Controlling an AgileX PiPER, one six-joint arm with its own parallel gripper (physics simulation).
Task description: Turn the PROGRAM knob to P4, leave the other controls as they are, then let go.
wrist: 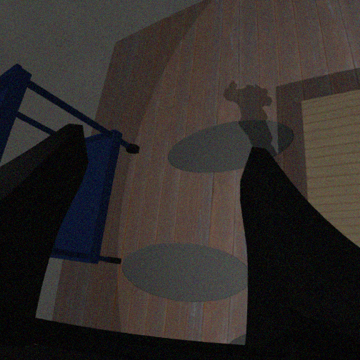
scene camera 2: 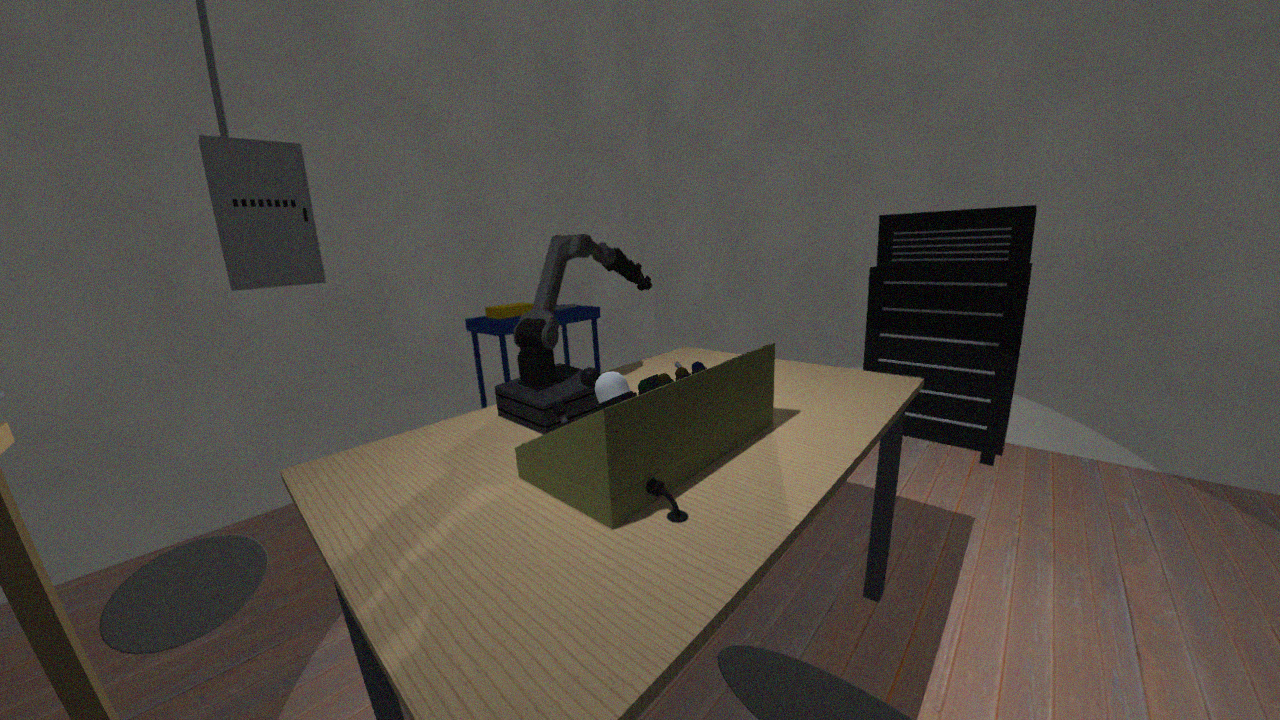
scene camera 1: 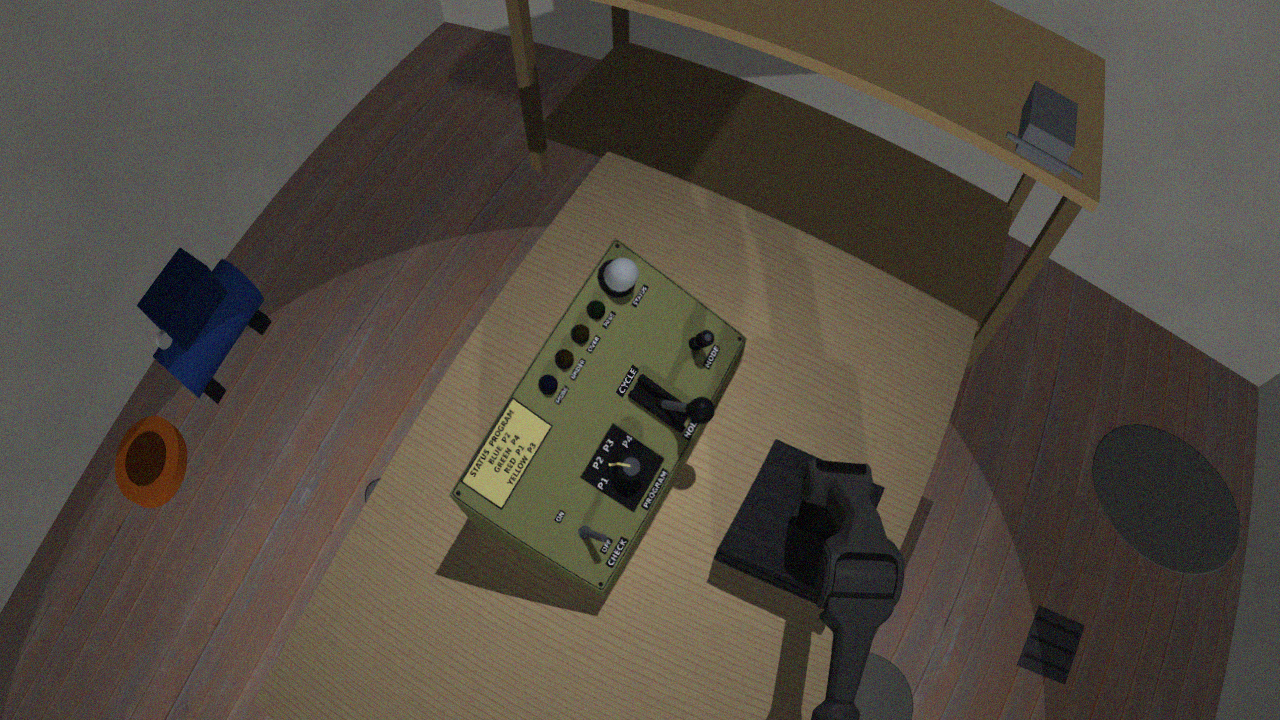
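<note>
The green control panel (scene camera 1: 572,429) (scene camera 2: 689,434) stands on the wooden table. Its PROGRAM knob (scene camera 1: 631,466) sits on a black plate in scene view 1; its pale pointer aims towards P2. The panel hides the knob in scene view 2, and the knob does not show in the wrist view. The CYCLE/HOLD lever (scene camera 1: 699,410) leans to the HOLD end. The MODE control (scene camera 1: 702,340) and CHECK toggle (scene camera 1: 590,533) stand on the same panel. My gripper (scene camera 2: 644,282) (wrist: 165,154) is open and empty, raised high, away from the knob; it is outside scene view 1.
The white STATUS dome (scene camera 1: 620,274) (scene camera 2: 613,387) and several dark round lamps line the panel's far edge beside a yellow card (scene camera 1: 506,453). My arm's black base (scene camera 1: 760,528) (scene camera 2: 537,404) stands next to the panel. A small black stand (scene camera 2: 676,515) is behind the panel.
</note>
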